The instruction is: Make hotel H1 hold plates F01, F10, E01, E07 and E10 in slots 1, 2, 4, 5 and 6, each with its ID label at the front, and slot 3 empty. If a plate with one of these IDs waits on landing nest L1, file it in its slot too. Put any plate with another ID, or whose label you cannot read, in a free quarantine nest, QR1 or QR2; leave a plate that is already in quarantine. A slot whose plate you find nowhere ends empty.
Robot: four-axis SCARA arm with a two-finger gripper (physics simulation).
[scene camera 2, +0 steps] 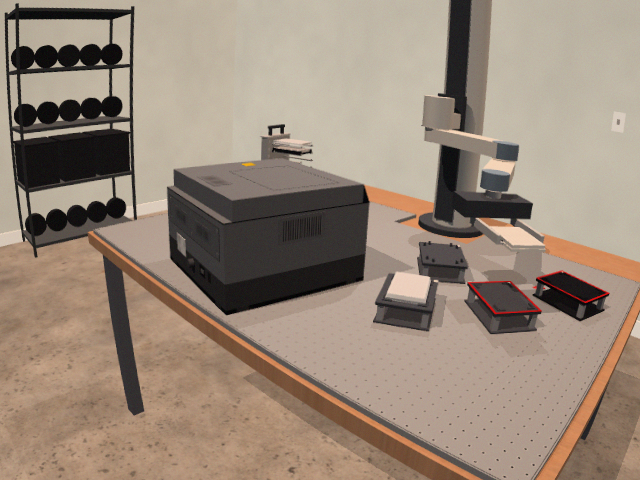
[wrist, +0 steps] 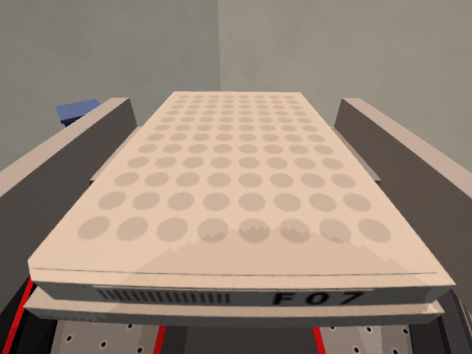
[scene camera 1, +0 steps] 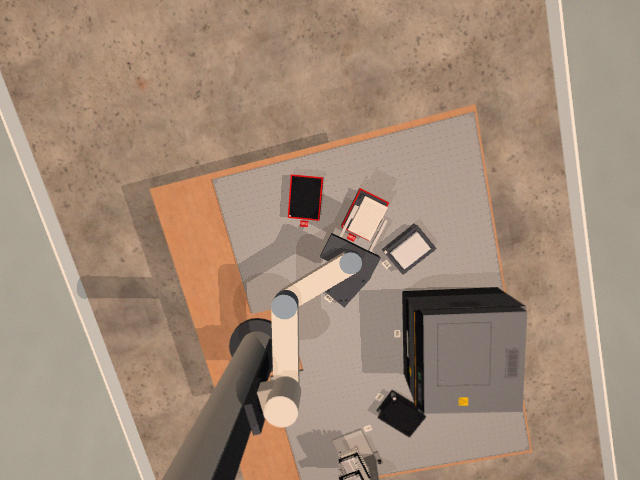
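My gripper (scene camera 1: 371, 214) (scene camera 2: 522, 241) (wrist: 235, 116) is shut on a pale plate (scene camera 1: 368, 220) (scene camera 2: 519, 236) (wrist: 235, 187); its label reads F07 in the wrist view. It holds the plate level above a red-rimmed nest (scene camera 1: 363, 194) (scene camera 2: 504, 298), with a gap below in scene camera 2. The other red-rimmed nest (scene camera 1: 306, 197) (scene camera 2: 572, 286) bears no plate. A pale plate (scene camera 1: 412, 250) (scene camera 2: 408, 287) sits on a dark nest (scene camera 1: 415, 227) (scene camera 2: 385, 304); its label is unreadable. The hotel (scene camera 1: 354, 455) (scene camera 2: 267, 147) holds pale plates near its top; labels and slot numbers cannot be read.
A large grey instrument (scene camera 1: 465, 356) (scene camera 2: 268, 232) stands on the table. A dark nest (scene camera 1: 350, 290) (scene camera 2: 442, 254) without a plate lies partly under the arm in scene camera 1. A black nest (scene camera 1: 401, 413) stands near the instrument. The arm's column (scene camera 1: 217, 413) (scene camera 2: 457, 62) rises at the table's side.
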